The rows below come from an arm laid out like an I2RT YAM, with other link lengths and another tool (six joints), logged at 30 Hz.
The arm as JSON. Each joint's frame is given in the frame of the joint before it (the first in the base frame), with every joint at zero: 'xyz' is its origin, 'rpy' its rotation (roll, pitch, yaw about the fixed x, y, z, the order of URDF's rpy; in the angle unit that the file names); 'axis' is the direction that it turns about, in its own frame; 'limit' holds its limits. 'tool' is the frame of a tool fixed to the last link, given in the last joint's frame.
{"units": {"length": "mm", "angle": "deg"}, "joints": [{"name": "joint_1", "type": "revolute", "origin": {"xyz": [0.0, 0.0, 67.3], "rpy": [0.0, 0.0, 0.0]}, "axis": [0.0, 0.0, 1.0], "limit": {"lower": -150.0, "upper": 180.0}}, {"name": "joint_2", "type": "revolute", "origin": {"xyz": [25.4, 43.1, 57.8], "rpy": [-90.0, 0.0, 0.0]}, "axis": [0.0, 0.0, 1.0], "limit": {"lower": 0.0, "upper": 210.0}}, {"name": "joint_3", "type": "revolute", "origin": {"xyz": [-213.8, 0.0, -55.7], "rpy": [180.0, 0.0, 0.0]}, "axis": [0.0, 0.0, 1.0], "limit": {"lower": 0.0, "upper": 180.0}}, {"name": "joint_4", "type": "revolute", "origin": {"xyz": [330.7, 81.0, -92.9], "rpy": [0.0, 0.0, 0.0]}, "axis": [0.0, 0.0, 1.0], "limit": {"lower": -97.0, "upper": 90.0}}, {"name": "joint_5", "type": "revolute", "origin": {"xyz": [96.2, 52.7, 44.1], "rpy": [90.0, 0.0, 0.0]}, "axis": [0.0, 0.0, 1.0], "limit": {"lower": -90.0, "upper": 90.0}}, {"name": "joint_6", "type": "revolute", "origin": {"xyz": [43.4, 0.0, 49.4], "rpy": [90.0, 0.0, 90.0]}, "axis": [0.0, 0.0, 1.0], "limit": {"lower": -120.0, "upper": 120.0}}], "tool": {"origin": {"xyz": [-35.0, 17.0, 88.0], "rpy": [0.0, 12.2, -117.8]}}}
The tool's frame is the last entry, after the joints.
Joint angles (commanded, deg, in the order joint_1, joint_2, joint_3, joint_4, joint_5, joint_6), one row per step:
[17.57, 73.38, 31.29, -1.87, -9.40, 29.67]
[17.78, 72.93, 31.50, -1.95, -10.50, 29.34]
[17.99, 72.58, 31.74, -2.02, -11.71, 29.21]
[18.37, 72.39, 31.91, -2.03, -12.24, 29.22]
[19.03, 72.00, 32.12, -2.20, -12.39, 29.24]
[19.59, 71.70, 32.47, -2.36, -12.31, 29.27]
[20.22, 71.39, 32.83, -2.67, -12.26, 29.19]
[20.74, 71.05, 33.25, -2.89, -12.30, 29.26]
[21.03, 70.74, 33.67, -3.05, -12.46, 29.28]
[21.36, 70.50, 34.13, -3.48, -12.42, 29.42]
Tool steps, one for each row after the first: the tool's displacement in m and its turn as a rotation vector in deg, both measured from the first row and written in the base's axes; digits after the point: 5 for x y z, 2 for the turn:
[-0.00085, 0.00386, 0.00527, 0.69, -0.45, 1.23]
[-0.00186, 0.00788, 0.01032, 1.56, -0.74, 2.41]
[-0.00304, 0.01165, 0.01343, 2.02, -0.96, 3.17]
[-0.00476, 0.01661, 0.01753, 2.26, -1.32, 3.93]
[-0.00524, 0.02072, 0.02202, 2.38, -1.78, 4.42]
[-0.00650, 0.02520, 0.02622, 2.42, -2.15, 5.07]
[-0.00693, 0.02933, 0.03157, 2.66, -2.62, 5.58]
[-0.00658, 0.03218, 0.03697, 2.96, -3.11, 5.99]
[-0.00660, 0.03478, 0.04134, 3.12, -3.31, 6.20]

